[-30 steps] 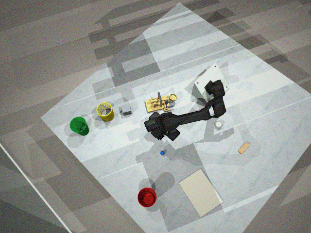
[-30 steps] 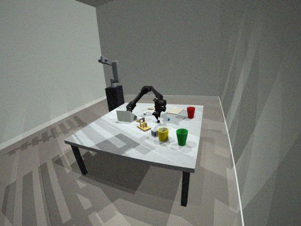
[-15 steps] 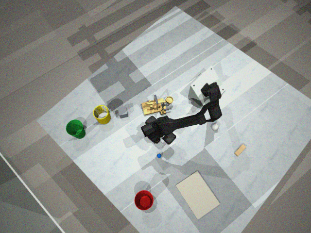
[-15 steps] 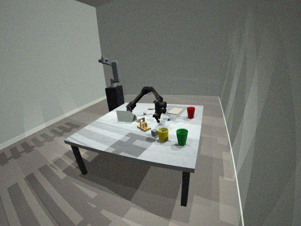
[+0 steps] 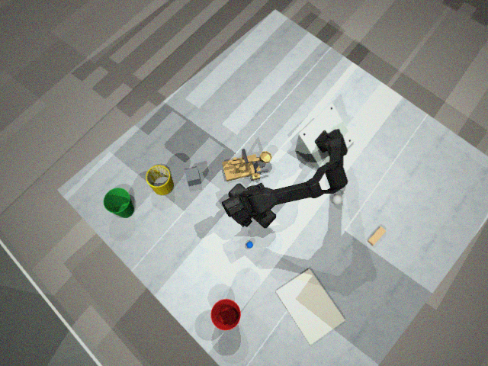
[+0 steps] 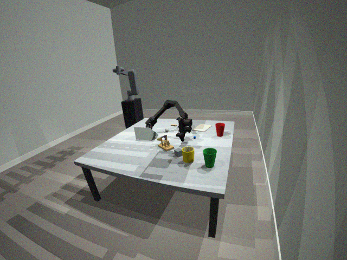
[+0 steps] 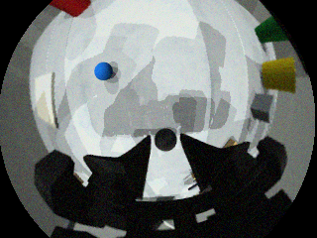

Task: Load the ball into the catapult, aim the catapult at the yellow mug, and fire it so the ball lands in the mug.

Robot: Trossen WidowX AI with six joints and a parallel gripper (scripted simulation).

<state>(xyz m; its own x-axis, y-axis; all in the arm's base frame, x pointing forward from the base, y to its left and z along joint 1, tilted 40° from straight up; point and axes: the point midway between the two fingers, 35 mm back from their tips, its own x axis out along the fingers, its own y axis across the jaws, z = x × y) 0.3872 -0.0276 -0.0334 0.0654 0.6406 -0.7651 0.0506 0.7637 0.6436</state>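
Right now the wooden catapult is 140 mm behind my gripper tip, 110 mm to the right of it and 40 mm above it. From my gripper tip the other things lie so: small blue ball 100 mm ahead, 70 mm to the left; then small grey block 40 mm ahead, 270 mm to the right, 10 mm above; then dark ball 10 mm above.
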